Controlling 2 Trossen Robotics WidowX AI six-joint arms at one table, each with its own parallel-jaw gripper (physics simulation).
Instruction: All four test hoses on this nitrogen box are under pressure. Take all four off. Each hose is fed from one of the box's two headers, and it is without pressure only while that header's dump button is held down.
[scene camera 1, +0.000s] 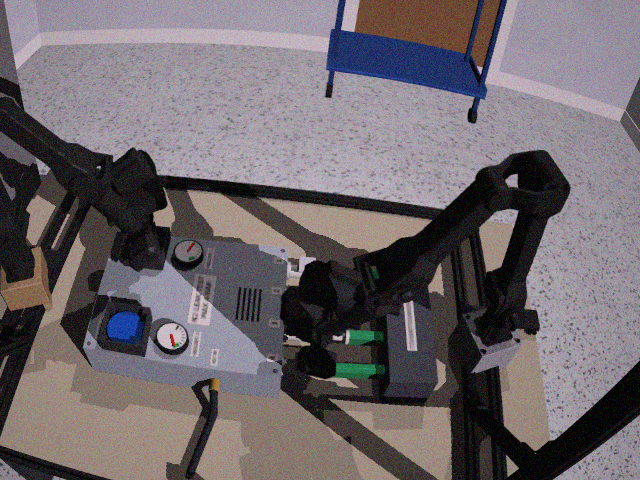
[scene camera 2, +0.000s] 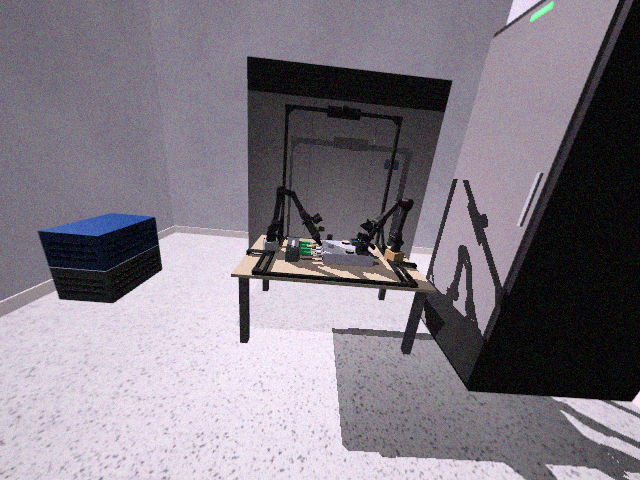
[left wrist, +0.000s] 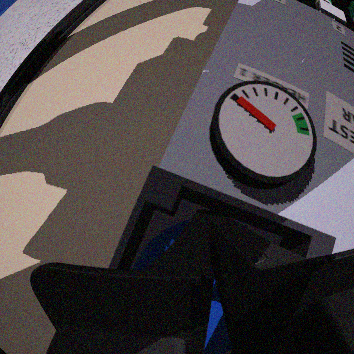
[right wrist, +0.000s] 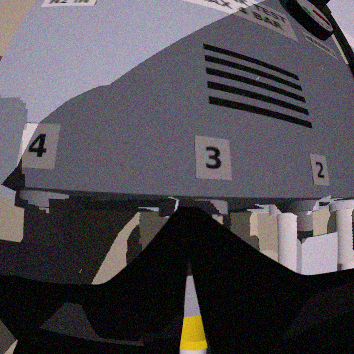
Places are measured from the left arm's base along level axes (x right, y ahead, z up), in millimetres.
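Pixels of known places: left gripper, fingertip midpoint: (scene camera 2: 357, 252) (left wrist: 206, 218); right gripper, fingertip midpoint: (scene camera 1: 287, 332) (scene camera 2: 321, 245) (right wrist: 186, 216); left arm's base, origin of the base link: (scene camera 1: 20, 268) (scene camera 2: 395, 250); right arm's base, origin of the base link: (scene camera 1: 493, 329) (scene camera 2: 270, 240).
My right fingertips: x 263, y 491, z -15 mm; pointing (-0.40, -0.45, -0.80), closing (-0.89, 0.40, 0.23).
For each thing: its top centre in the pictures, then the offset to it from my right fingertips. "pt": a spot on its surface instead. Level surfaces: height alone.
- blue dump button, middle of its top: (left wrist: 206, 292) dz +17, dx -234, dy -202 mm
- second blue button, middle of its top: (scene camera 1: 125, 328) dz +27, dx -59, dy -276 mm
- gauge, surface spot: (scene camera 1: 170, 337) pt dz +25, dx -24, dy -200 mm
- dark grey block, surface spot: (scene camera 1: 410, 352) pt dz +11, dx +113, dy +177 mm
- black supply hose with a yellow band, surface spot: (scene camera 1: 214, 385) pt dz -20, dx +58, dy -150 mm
- table, its level: dz -69 mm
The grey nitrogen box (scene camera 1: 237, 281) (scene camera 2: 347, 259) (right wrist: 140, 116) lies on the table. My left gripper (scene camera 1: 141, 251) (scene camera 2: 361, 244) (left wrist: 206, 218) is shut and empty. Its tips are down on a blue dump button (left wrist: 214, 312) in the dark housing at the box's far left corner. The gauge beside it (scene camera 1: 187, 253) (left wrist: 263, 133) has its red needle far from the green mark. A second blue button (scene camera 1: 125, 328) and gauge (scene camera 1: 170, 337) sit nearer. My right gripper (scene camera 1: 290, 316) (scene camera 2: 318, 237) (right wrist: 186, 216) is shut in front of port 3 and hides it. White fittings (right wrist: 288, 239) hang under port 2. Two green hoses (scene camera 1: 363, 337) (scene camera 1: 358, 370) lie right of the box.
A dark grey block (scene camera 1: 410, 352) stands behind the green hoses. A black supply hose with a yellow band (scene camera 1: 214, 385) leaves the box's near side. A blue cart (scene camera 1: 404, 59) stands on the floor beyond the table (scene camera 1: 151, 429) (scene camera 2: 294, 273). A tall grey cabinet (scene camera 2: 509, 190) stands beside it.
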